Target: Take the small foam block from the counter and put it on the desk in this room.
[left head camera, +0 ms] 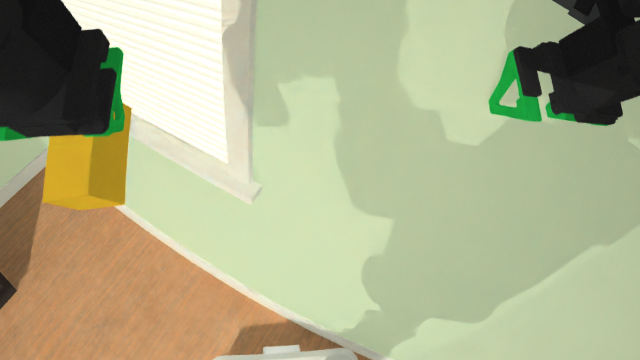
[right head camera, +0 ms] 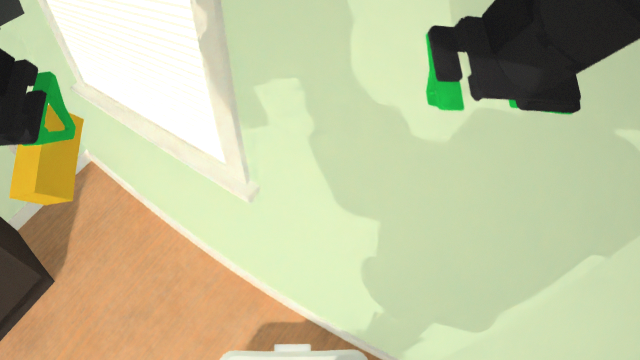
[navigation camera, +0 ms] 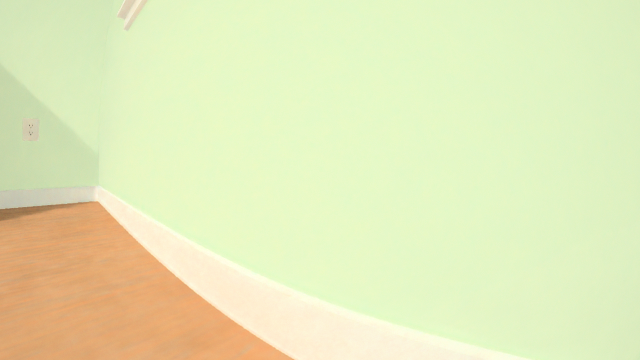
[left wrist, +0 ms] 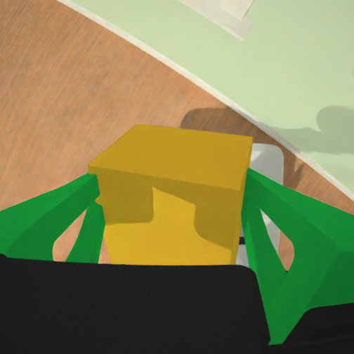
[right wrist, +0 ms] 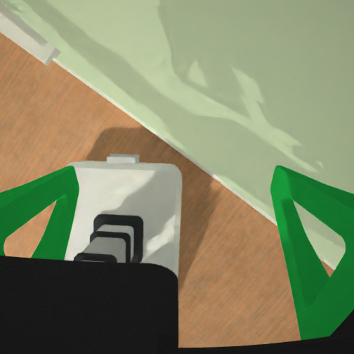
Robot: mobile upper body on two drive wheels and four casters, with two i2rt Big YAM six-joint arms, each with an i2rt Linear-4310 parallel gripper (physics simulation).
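Frame: origin at the left arm's base, x ahead, y up, z right, level; centimetres.
Where they show: left gripper, between the fingertips: [left head camera: 91, 125] [right head camera: 51, 134]; right gripper, between the fingertips: [left head camera: 520, 109] [right head camera: 471, 99].
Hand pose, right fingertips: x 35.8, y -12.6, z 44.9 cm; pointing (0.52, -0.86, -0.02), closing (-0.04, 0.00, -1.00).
Observation:
Each offset is from my right fingertips to the top centre of the thing. "spot": to the spot under its first point.
A yellow foam block {dx -4.3, dy +2.4, dz -44.4 cm} [left head camera: 85, 170] [right head camera: 45, 172] [left wrist: 170, 210] is held in the air above the floor. My left gripper [left wrist: 173, 177] is shut on it, with one green finger against each side. In the left head camera the arm hides the block's upper part. My right gripper [right wrist: 174, 176] is open, its green fingers wide apart with no object between them. It hangs at the upper right in both head cameras, in front of the wall. The counter does not show, and I cannot make out a desk for certain.
A pale green wall [left head camera: 310, 225] [navigation camera: 375, 150] stands close in front, with a blind-covered window [left head camera: 170, 75] [right head camera: 140, 75]. A dark brown piece of furniture [right head camera: 20, 285] is at the left edge. My white base [right wrist: 150, 187] is near the wall's baseboard {spot: dx +30.9, dy -123.7, dz -39.5 cm} [navigation camera: 210, 280].

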